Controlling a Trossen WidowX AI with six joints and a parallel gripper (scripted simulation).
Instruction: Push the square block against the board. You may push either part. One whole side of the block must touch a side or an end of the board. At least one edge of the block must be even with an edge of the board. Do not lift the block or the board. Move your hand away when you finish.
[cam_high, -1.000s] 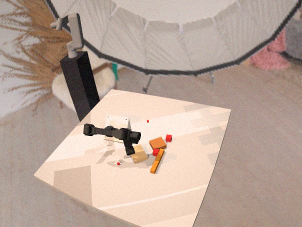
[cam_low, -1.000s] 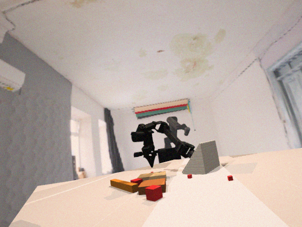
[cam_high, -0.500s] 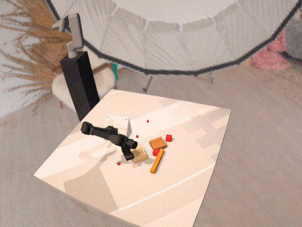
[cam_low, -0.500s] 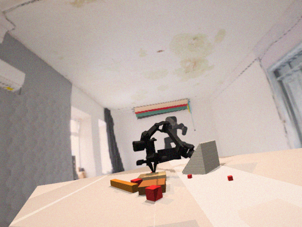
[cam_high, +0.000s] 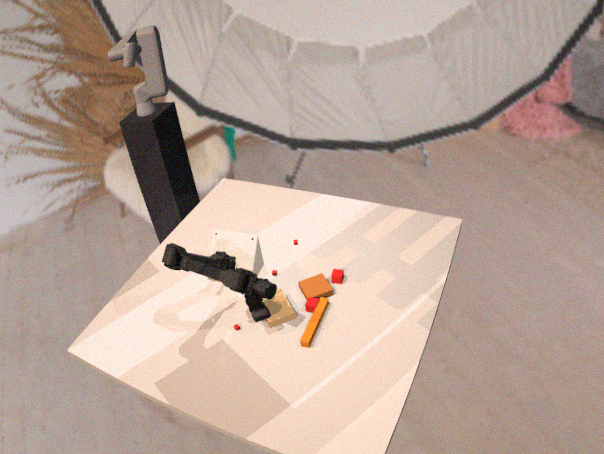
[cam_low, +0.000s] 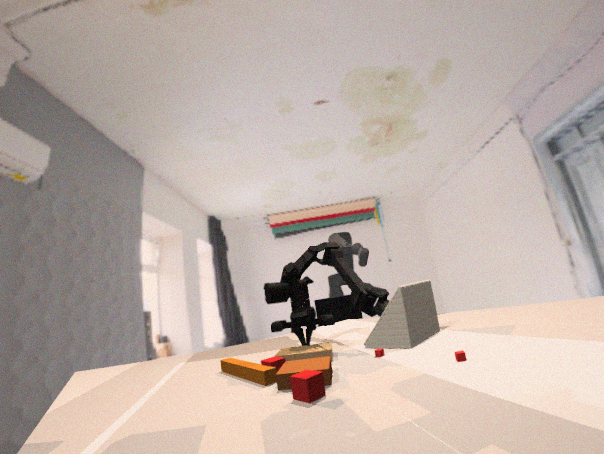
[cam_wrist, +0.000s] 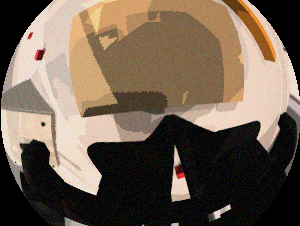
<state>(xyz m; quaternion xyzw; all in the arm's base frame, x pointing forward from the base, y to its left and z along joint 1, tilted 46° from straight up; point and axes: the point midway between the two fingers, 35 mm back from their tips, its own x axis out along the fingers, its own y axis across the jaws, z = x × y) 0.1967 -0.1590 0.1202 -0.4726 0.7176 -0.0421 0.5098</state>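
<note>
My gripper tip is now 22 cm short of the long board, 1 cm to the right of it and 1 cm below it. The rest, counted from my gripper tip: cream flat block: 5 cm ahead, 5 cm to the left, 1 cm above; flat orange square block: 18 cm ahead, 17 cm to the left, 1 cm above.
</note>
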